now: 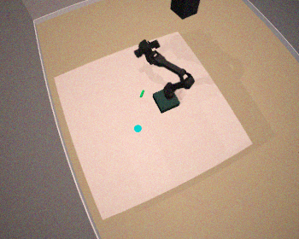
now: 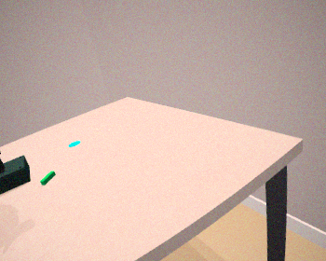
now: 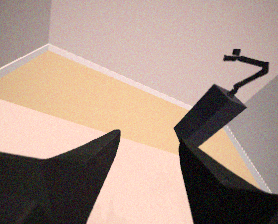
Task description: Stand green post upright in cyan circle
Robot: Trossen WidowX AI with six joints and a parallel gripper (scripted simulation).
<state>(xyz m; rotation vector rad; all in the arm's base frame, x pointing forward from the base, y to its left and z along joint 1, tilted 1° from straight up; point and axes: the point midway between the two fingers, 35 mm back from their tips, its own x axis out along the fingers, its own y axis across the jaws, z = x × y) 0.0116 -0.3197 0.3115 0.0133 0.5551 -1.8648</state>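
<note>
Right now the green post is 360 mm below my gripper tip, 180 mm to the left of it and 150 mm ahead of it.
</note>
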